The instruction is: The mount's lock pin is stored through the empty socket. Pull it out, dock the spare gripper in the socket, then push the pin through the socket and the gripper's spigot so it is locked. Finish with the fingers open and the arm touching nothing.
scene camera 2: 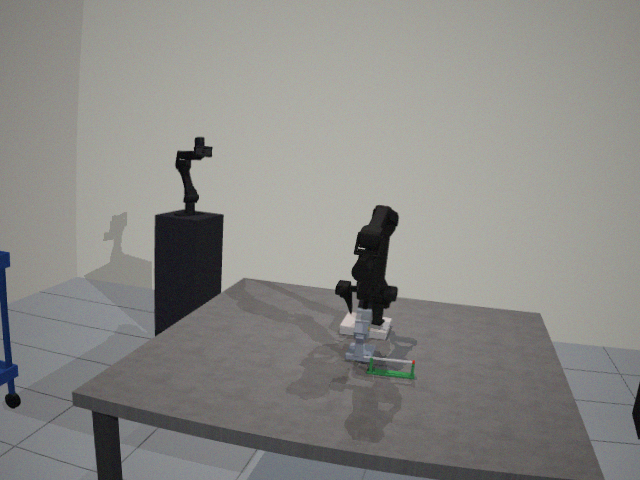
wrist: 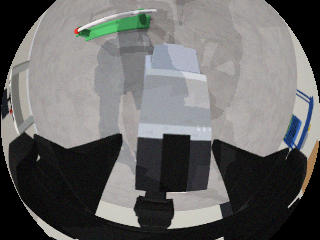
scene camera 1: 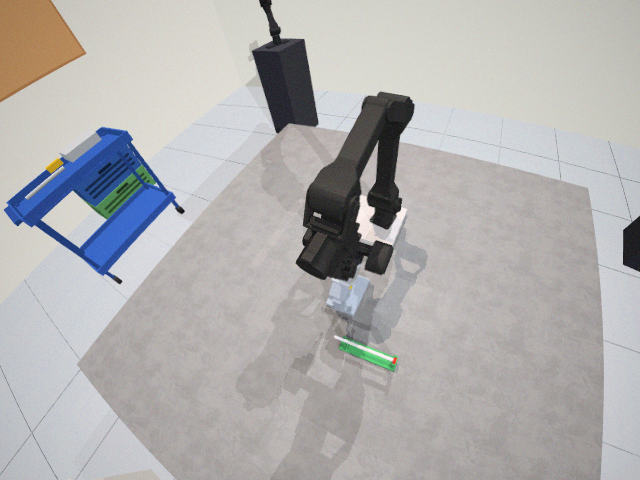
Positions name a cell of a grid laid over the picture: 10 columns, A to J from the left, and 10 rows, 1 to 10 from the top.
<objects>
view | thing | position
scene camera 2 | gripper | F7
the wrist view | gripper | F6
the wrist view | spare gripper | F7
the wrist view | mount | F3
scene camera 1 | gripper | F6
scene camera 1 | mount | F7
</objects>
